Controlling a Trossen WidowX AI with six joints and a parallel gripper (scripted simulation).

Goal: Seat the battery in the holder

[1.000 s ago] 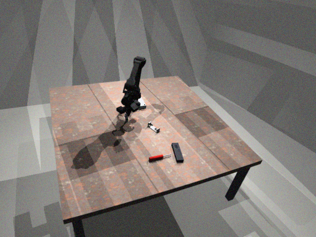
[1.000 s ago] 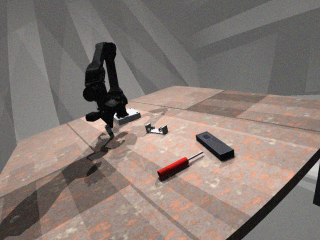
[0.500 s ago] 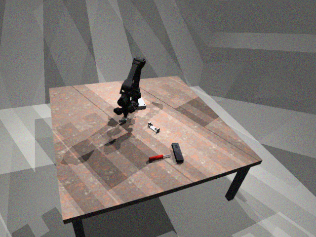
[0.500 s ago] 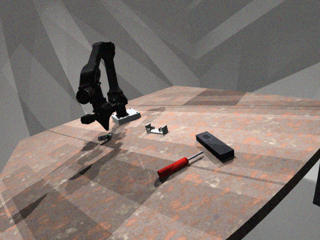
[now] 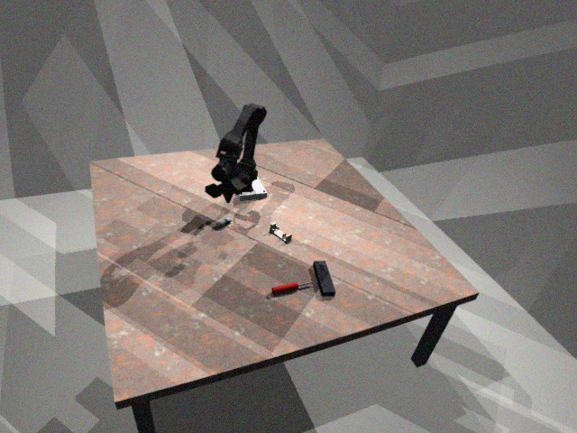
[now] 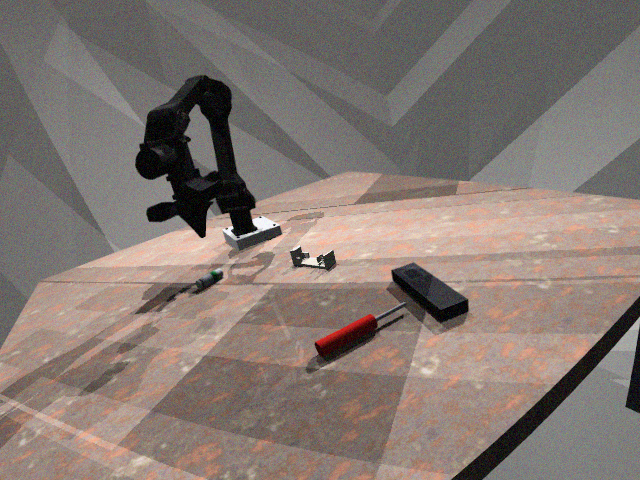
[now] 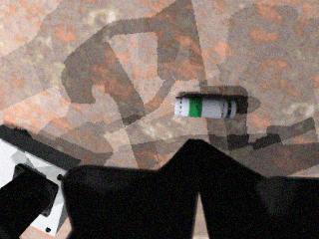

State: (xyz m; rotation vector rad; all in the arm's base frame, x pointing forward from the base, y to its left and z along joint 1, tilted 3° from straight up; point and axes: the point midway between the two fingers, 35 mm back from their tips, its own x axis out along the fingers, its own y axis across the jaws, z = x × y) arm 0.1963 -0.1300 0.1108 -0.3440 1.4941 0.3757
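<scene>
The battery lies 1 cm ahead of my gripper tip, 2 cm to the right of it and 9 cm below it. From my gripper tip the other things lie so: black rectangular block 39 cm ahead, 27 cm to the left, 9 cm below; then red-handled screwdriver 41 cm ahead, 15 cm to the left, 9 cm below.
</scene>
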